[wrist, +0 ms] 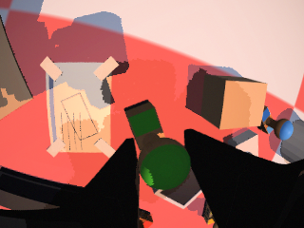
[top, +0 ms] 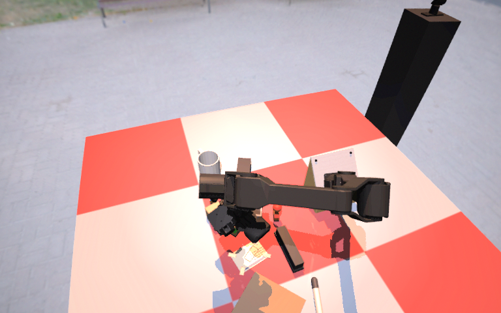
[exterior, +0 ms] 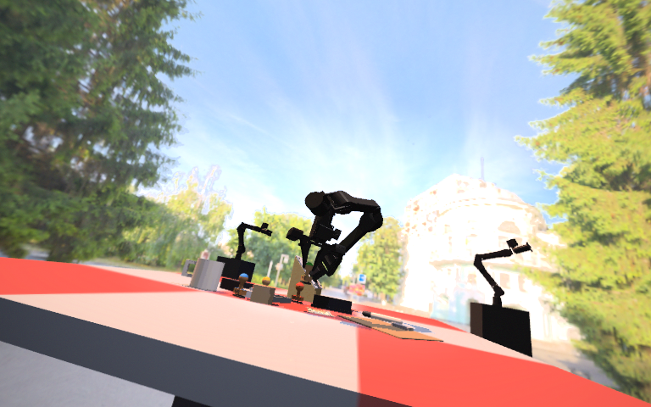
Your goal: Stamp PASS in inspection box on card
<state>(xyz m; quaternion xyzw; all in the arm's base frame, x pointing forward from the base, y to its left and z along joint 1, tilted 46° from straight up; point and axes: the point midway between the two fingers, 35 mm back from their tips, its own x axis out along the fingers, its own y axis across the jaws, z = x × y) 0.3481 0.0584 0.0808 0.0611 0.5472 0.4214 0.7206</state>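
My gripper tip is 4 cm short of the tan block, 10 cm to the left of it and 9 cm above it. Also, from my gripper tip: card 4 cm behind, 5 cm to the left, 11 cm below; green-knobbed PASS stamp 1 cm behind, 2 cm below; ink pad 7 cm behind, 11 cm to the right, 11 cm below.
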